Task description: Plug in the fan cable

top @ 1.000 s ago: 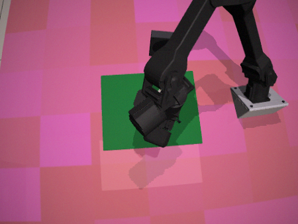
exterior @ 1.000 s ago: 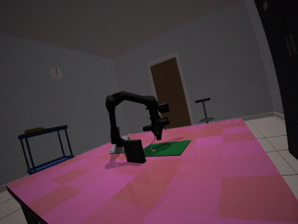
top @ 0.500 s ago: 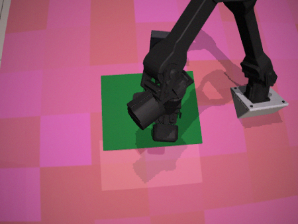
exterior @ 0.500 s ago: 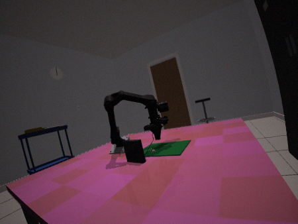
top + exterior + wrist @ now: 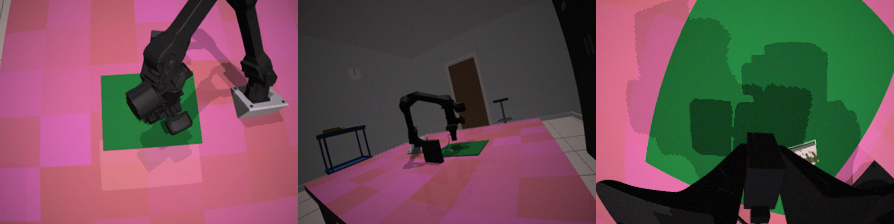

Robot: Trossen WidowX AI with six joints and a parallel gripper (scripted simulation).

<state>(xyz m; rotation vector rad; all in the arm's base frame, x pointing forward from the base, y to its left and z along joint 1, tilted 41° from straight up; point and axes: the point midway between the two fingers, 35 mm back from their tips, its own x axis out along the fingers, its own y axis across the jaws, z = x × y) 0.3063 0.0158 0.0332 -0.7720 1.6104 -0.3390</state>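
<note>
Right now my gripper tip is 2 cm past the fan header, 6 cm to the left of it and 6 cm above it. The rest, counted from my gripper tip: black fan plug 1 cm behind, 1 cm above; green board 3 cm ahead, 2 cm to the right, 8 cm below; black fan 6 cm behind, 19 cm to the right, 1 cm below.
</note>
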